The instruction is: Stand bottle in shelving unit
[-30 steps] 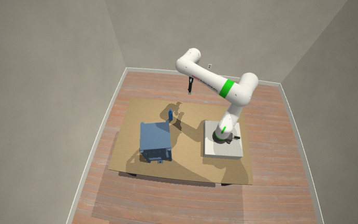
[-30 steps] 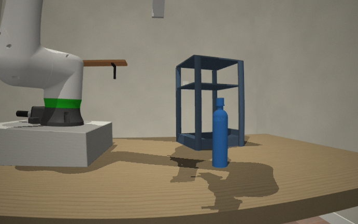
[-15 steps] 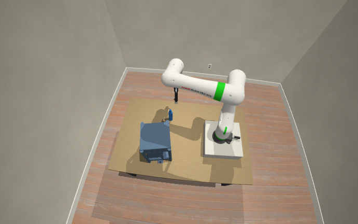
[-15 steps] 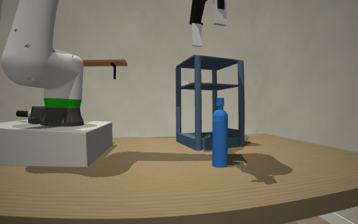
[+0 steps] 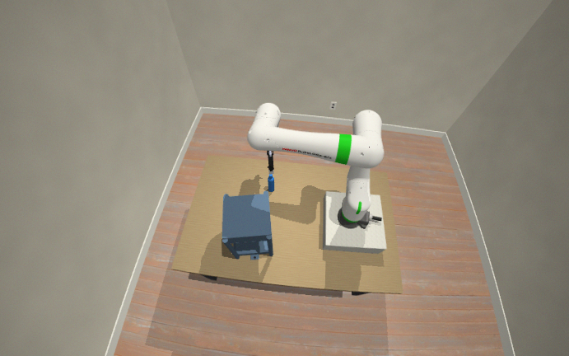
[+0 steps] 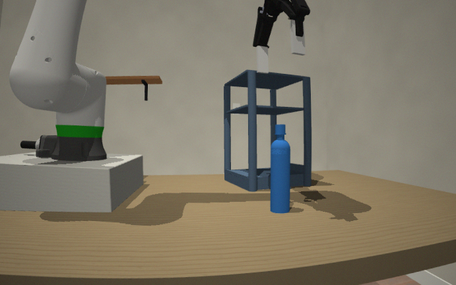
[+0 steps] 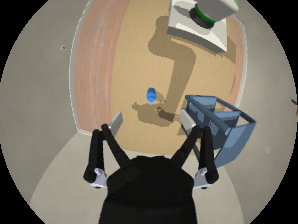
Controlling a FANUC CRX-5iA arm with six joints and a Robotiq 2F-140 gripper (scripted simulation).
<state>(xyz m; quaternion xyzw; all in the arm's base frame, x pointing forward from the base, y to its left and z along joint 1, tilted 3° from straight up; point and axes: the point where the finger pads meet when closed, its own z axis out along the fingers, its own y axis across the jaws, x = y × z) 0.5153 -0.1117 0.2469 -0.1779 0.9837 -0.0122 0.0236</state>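
The blue bottle is 20 cm below my hand. Also, from my hand: shelving unit: 1 cm ahead, 36 cm to the left, 14 cm below.
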